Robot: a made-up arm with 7 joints.
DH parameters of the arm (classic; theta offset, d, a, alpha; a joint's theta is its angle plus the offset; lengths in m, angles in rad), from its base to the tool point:
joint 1: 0 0.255 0 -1.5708
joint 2: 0 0 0 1.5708
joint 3: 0 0.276 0.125 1.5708
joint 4: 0 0 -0.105 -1.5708
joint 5: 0 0.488 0 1.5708
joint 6: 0 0 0.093 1.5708
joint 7: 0 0 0 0
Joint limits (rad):
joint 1: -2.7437..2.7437
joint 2: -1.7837..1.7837
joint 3: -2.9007..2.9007
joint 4: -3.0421..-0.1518
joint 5: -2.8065..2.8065
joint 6: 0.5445..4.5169
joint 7: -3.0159..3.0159
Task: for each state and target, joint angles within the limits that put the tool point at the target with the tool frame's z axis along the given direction. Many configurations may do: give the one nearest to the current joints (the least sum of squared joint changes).
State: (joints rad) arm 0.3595 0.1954 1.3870 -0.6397 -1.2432 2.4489 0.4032
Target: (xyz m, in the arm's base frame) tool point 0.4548 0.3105 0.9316 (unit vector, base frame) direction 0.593 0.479 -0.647
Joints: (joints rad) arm -0.6168 0.6716 2.0298 -1.0821 -1.0073 1.7545 0.4032
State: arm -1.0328 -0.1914 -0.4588 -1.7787 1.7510 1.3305 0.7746
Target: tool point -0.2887 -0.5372 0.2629 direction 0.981 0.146 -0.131
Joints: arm -1.3716 -0.1144 -0.7429 -2.3047 0.9560 1.1737 0.7746
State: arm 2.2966 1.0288 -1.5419 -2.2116 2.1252 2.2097 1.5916
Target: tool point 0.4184 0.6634 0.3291 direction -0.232 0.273 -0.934
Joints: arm 2.1419 1.2073 -1.4991 -1.6467 1.5724 1.5948 1.5916
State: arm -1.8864 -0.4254 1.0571 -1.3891 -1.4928 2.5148 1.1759
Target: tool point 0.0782 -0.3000 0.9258 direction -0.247 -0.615 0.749
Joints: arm -2.1077 -0.6472 0.2339 -1.4352 -2.0743 2.9970 1.1759
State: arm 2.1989 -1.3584 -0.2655 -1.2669 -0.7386 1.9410 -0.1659
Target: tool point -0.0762 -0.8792 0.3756 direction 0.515 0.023 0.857
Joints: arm 1.5145 -1.7291 0.0689 -0.4289 -0.6152 1.7351 -0.1659
